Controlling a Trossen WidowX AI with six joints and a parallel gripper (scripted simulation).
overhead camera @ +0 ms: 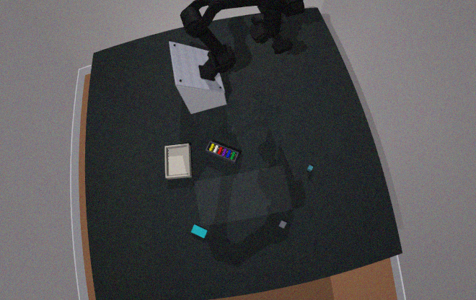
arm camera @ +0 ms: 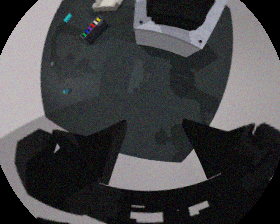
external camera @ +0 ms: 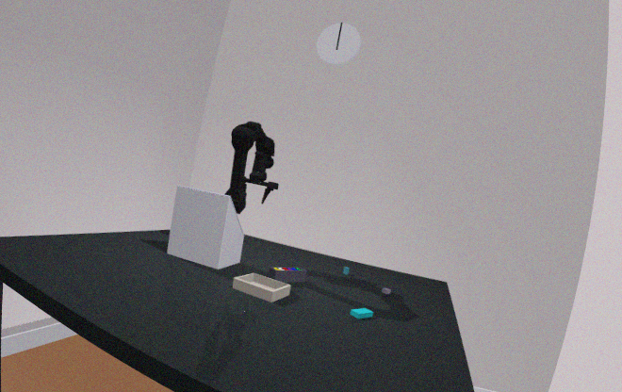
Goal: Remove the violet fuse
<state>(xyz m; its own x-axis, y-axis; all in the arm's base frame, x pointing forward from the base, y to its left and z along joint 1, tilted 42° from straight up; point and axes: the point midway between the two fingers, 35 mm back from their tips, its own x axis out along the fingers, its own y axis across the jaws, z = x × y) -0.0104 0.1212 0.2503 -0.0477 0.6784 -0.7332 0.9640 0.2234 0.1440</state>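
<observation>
My gripper tip is now 31 cm short of the violet fuse, 26 cm to the left of it and 19 cm above it. Round my gripper tip: grey cube 63 cm ahead, 21 cm below, 11 cm to the right; then cream tray 45 cm to the right, 30 cm ahead, 21 cm below; then cyan cube 45 cm ahead, 20 cm below, 5 cm to the left.
</observation>
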